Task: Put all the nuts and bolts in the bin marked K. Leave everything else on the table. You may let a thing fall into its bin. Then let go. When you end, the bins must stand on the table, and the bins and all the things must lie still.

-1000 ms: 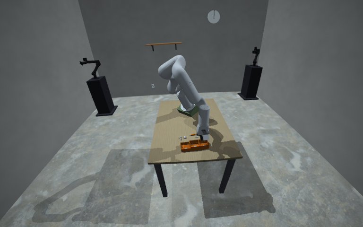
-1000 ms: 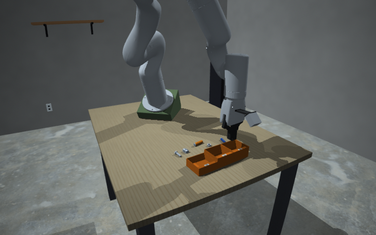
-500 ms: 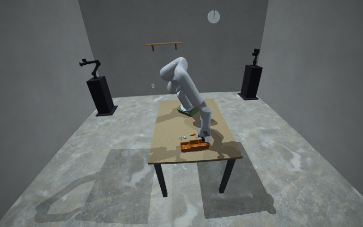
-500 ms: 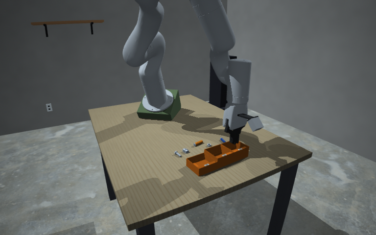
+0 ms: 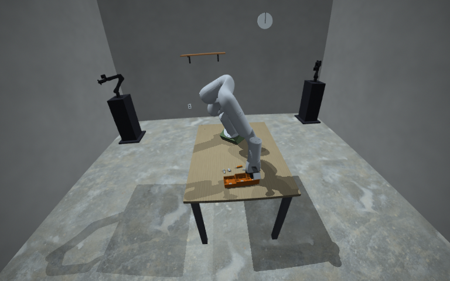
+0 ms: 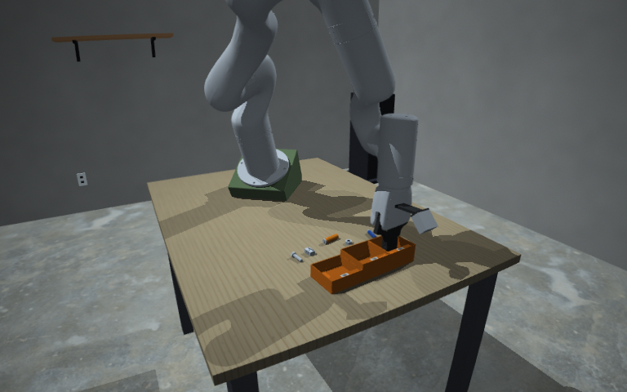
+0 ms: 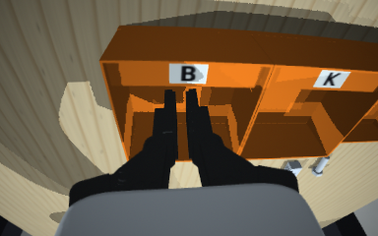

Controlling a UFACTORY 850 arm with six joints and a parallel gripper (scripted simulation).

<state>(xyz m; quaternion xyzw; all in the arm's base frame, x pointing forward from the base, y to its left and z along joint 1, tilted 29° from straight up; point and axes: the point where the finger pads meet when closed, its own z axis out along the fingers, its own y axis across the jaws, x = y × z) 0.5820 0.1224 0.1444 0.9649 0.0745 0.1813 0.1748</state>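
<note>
Now: hand 110 mm past the silver hex nut, 40 mm to the left of it and 40 mm above it. The rest, counted from my hand: blue cylinder (120 mm behind, 40 mm to the left, 40 mm below); then orange cylinder (150 mm behind, 80 mm to the right, 30 mm below); then orange three-compartment bin (90 mm to the right, 20 mm below, 10 mm ahead).
</note>
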